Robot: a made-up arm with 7 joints.
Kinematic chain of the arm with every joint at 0, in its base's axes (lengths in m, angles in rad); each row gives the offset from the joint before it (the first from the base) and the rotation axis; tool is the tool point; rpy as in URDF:
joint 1: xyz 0.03 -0.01 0.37 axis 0 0.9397 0.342
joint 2: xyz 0.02 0 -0.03 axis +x
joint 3: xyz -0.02 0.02 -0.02 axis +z
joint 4: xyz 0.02 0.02 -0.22 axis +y
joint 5: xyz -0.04 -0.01 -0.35 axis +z
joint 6: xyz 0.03 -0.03 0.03 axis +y
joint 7: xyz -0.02 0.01 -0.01 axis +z
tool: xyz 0.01 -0.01 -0.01 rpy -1.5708 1.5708 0
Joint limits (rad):
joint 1: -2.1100..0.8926
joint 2: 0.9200..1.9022
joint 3: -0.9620..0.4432
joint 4: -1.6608..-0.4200
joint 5: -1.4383..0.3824
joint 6: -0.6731..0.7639
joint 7: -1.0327..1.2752
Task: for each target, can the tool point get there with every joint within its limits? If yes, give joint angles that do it. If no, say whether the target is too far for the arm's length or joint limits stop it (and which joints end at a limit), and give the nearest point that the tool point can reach.
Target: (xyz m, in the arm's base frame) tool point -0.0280 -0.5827 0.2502
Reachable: no: joint limits stop it (at a limit: joint 1, joint 2, joint 3, joint 4, joint 5, joint 6) | nearest point 0.2305 -0.2577 0.6567 | short by 0.581 m
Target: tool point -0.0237 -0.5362 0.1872
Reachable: no: joint limits stop it (at a limit: joint 1, joint 2, joint 3, joint 4, joint 6) | nearest point -0.1264 -0.0089 -0.0310 | short by 0.580 m
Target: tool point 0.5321 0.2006 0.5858
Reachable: yes | joints -1.5421 1.0129 -0.4666 -0.6361 -1.1538 0.5346 0.1701
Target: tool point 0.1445 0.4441 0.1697
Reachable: yes | joints 0.6543 1.7737 -0.3577 -1.2578 -1.1801 -0.2803 0.7651
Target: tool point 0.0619 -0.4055 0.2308
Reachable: no: joint limits stop it (at a limit: joint 2, joint 3, joint 4, joint 6) | nearest point 0.4325 -0.1555 0.3769 | short by 0.470 m
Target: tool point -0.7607 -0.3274 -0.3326
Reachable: no: too far | nearest point -0.2377 0.0846 -0.0617 | short by 0.719 m
